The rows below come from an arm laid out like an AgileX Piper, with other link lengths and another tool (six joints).
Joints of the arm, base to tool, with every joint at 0 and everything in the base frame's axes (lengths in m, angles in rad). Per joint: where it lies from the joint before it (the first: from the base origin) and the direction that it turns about. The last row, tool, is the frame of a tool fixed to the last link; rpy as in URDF.
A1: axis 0 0 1 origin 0.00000 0.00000 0.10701
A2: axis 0 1 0 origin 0.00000 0.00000 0.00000
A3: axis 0 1 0 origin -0.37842 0.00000 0.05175
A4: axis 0.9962 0 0.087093 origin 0.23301 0.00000 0.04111
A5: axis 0 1 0 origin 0.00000 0.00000 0.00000
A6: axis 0.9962 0 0.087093 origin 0.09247 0.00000 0.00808
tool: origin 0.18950 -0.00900 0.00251 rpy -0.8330 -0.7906 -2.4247
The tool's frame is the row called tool.
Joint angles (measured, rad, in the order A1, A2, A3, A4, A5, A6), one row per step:
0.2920 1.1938 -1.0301 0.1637 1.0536 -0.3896
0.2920 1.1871 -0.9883 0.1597 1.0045 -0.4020
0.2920 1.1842 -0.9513 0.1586 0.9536 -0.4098
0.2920 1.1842 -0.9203 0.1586 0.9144 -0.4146
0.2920 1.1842 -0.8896 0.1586 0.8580 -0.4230
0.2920 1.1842 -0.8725 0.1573 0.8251 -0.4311
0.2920 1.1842 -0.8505 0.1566 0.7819 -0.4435
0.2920 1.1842 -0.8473 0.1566 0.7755 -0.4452
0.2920 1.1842 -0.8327 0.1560 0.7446 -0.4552
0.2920 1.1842 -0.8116 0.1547 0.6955 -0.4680
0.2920 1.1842 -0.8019 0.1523 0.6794 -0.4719
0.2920 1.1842 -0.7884 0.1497 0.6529 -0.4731
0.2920 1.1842 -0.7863 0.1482 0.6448 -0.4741
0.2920 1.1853 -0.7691 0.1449 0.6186 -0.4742
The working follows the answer.
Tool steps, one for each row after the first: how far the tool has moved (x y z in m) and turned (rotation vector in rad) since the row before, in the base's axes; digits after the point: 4 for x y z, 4 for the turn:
0.0018 -0.0017 -0.0075 -0.0053 -0.0173 0.0035
0.0033 -0.0006 -0.0064 -0.0004 -0.0181 -0.0010
0.0018 -0.0005 -0.0064 -0.0007 -0.0089 -0.0019
0.0060 0.0001 -0.0041 0.0020 -0.0266 -0.0014
0.0037 -0.0002 -0.0020 -0.0014 -0.0175 0.0022
0.0049 -0.0002 -0.0023 -0.0019 -0.0236 0.0042
0.0007 0.0000 -0.0003 -0.0001 -0.0035 0.0005
0.0037 -0.0001 -0.0011 -0.0019 -0.0183 0.0039
0.0062 -0.0002 -0.0009 -0.0016 -0.0305 0.0037
0.0013 -0.0007 -0.0013 -0.0031 -0.0078 0.0015
0.0027 -0.0006 -0.0012 -0.0005 -0.0135 -0.0021
0.0014 -0.0001 0.0004 -0.0005 -0.0064 0.0001
0.0016 -0.0010 -0.0030 -0.0020 -0.0086 -0.0025

Tool pose at each row, in the base's axes (x y z in m, rotation vector in rad; rounded; the steps above come from the unrounded poses):
0.2384 0.1001 0.2226 -2.6041 -0.0261 -1.2270
0.2402 0.0983 0.2152 -2.5969 -0.0373 -1.2500
0.2435 0.0977 0.2087 -2.5863 -0.0398 -1.2740
0.2454 0.0972 0.2023 -2.5819 -0.0394 -1.2864
0.2514 0.0973 0.1982 -2.5637 -0.0412 -1.3206
0.2551 0.0971 0.1962 -2.5526 -0.0482 -1.3427
0.2600 0.0969 0.1939 -2.5369 -0.0592 -1.3719
0.2607 0.0969 0.1936 -2.5345 -0.0606 -1.3762
0.2644 0.0968 0.1925 -2.5221 -0.0702 -1.3987
0.2706 0.0966 0.1916 -2.5010 -0.0817 -1.4363
0.2720 0.0960 0.1903 -2.4974 -0.0873 -1.4465
0.2746 0.0954 0.1891 -2.4890 -0.0876 -1.4645
0.2760 0.0952 0.1895 -2.4848 -0.0894 -1.4727
0.2776 0.0942 0.1865 -2.4813 -0.0894 -1.4851

